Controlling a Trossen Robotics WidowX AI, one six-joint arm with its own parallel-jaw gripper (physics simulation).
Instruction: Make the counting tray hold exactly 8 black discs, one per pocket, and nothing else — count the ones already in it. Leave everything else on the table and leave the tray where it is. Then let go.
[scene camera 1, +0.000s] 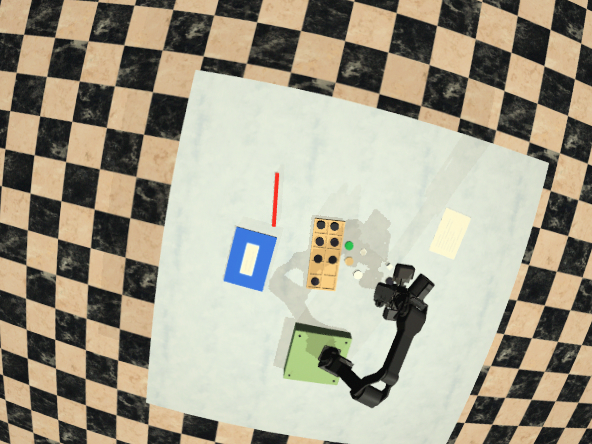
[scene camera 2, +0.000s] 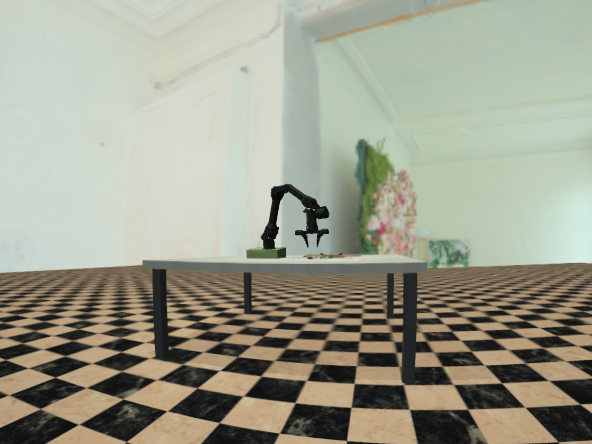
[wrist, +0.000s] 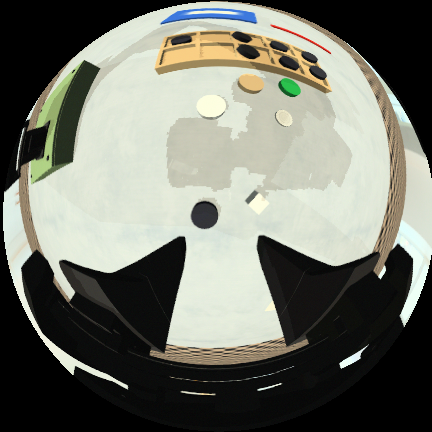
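Observation:
The tan counting tray (scene camera 1: 329, 268) (wrist: 200, 64) holds black discs in several pockets, one in each. Three of its pockets are empty: two side by side and one at the end near the green base. A loose black disc (wrist: 204, 215) (scene camera 1: 389, 281) lies flat on the table, partly covered by the arm in scene camera 1. My gripper (wrist: 221, 241) (scene camera 2: 312, 246) is open, with its fingers pointing down above the table. The loose disc shows just beyond the fingertips in the wrist view, nearer the left finger. The fingertips are hidden in scene camera 1.
Beside the tray lie a green disc (scene camera 1: 349, 245) (wrist: 290, 87), tan disc (scene camera 1: 349, 261) (wrist: 250, 83), cream disc (scene camera 1: 358, 274) (wrist: 211, 106) and smaller pale disc (scene camera 1: 363, 252) (wrist: 284, 118). A pale cube (wrist: 258, 203) sits near the black disc. Blue pad (scene camera 1: 233, 260), red stick (scene camera 1: 275, 200) and cream card (scene camera 1: 450, 233) lie farther off.

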